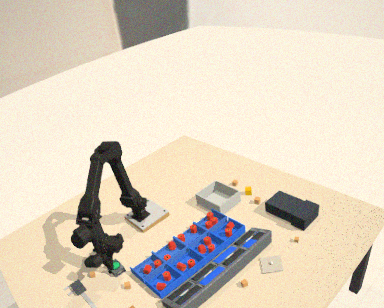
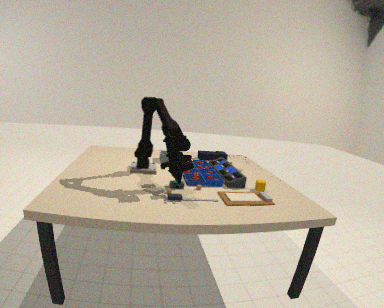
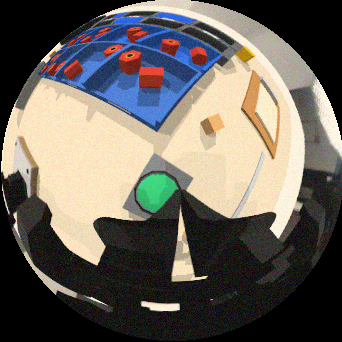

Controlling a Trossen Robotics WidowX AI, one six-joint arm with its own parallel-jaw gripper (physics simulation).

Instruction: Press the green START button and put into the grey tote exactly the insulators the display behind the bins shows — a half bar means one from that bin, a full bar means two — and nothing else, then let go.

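Places are measured from the arm's base along level axes (x ahead, y left, z up), in millimetres.
Pixels of known places: gripper, fingertip midpoint: (image 1: 112, 269) (image 2: 179, 183) (image 3: 179, 193); arm's base, link origin: (image 1: 140, 215) (image 2: 142, 167).
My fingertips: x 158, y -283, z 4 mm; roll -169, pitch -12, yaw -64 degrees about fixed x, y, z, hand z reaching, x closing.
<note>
For each thing: its top centre in the pictures, then the offset to it from my fingertips.
- green START button, top centre: (image 3: 157, 194) (image 1: 114, 265) (image 2: 176, 181) dx -9, dy +20, dz +2 mm
- grey tote, top centre: (image 1: 217, 192) (image 2: 171, 152) dx +56, dy +559, dz +27 mm
- black box, top centre: (image 1: 291, 203) (image 2: 212, 152) dx +373, dy +647, dz +29 mm
- dark-headed tool, top centre: (image 3: 252, 207) (image 1: 83, 299) (image 2: 192, 197) dx +24, dy -159, dz -7 mm
- wooden frame, top centre: (image 3: 271, 105) (image 2: 246, 195) dx +286, dy -142, dz -9 mm
- pale plate, top centre: (image 1: 271, 263) dx +451, dy +370, dz -21 mm
The green START button (image 1: 116, 265) (image 3: 157, 192) sits on a small grey base. My gripper (image 1: 111, 268) (image 2: 179, 181) (image 3: 179, 193) is shut and empty, its fingertips at the button's edge; contact is not clear. The blue bins (image 1: 145, 273) (image 2: 215, 182) (image 3: 120, 92) hold red insulators (image 1: 161, 286) (image 3: 151, 77). The grey display (image 1: 240, 268) (image 2: 239, 181) behind them shows blue bars in several cells; some bar lengths are too blurred to tell, and other cells look dark. The grey tote (image 1: 207, 204) stands beyond the bins' far end and looks empty.
A black box (image 1: 291, 207) (image 2: 212, 155) stands right of the tote. Small wooden cubes (image 1: 127, 285) (image 3: 212, 124) lie scattered. A dark-headed tool (image 1: 77, 287) (image 2: 174, 197) and a wooden frame (image 2: 250, 204) (image 3: 248, 94) lie near the button side. A pale plate (image 1: 271, 265) lies behind the display.
</note>
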